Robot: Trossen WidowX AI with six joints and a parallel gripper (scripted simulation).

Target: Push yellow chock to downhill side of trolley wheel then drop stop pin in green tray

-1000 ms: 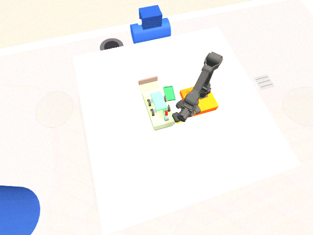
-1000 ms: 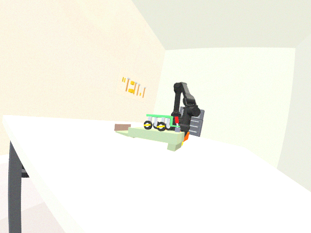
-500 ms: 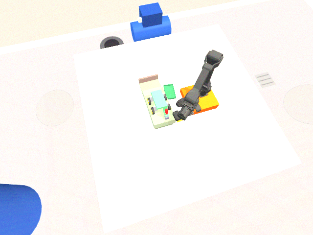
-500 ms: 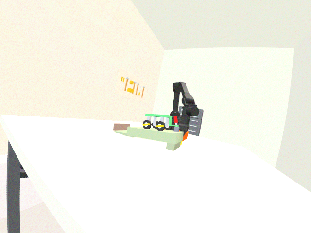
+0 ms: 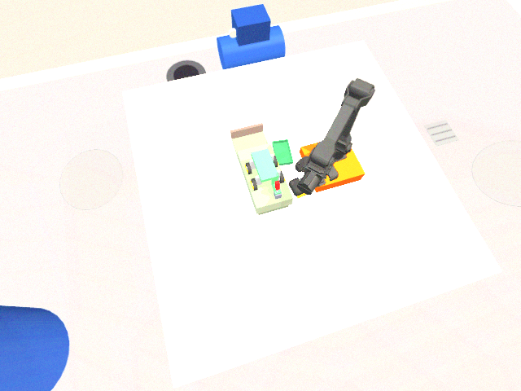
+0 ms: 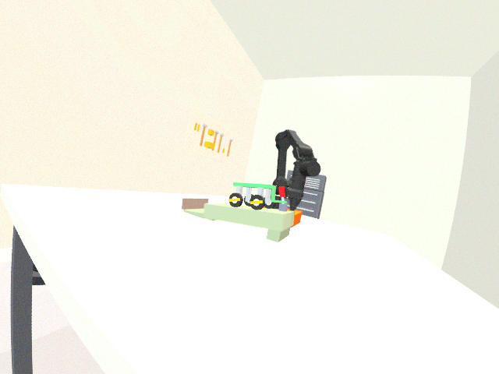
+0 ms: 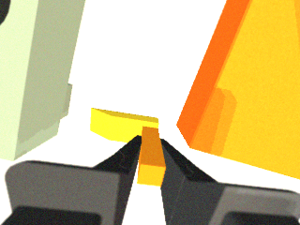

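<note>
Now: gripper tip 22 cm to the left of the green tray, 8 cm above it and 2 cm short of it. Round my gripper tip: yellow chock: 2 cm ahead, 1 cm below; then pale green ramp: 15 cm ahead, 12 cm to the right, 2 cm below; then red-headed stop pin: 14 cm ahead, 6 cm above, 2 cm to the right.
</note>
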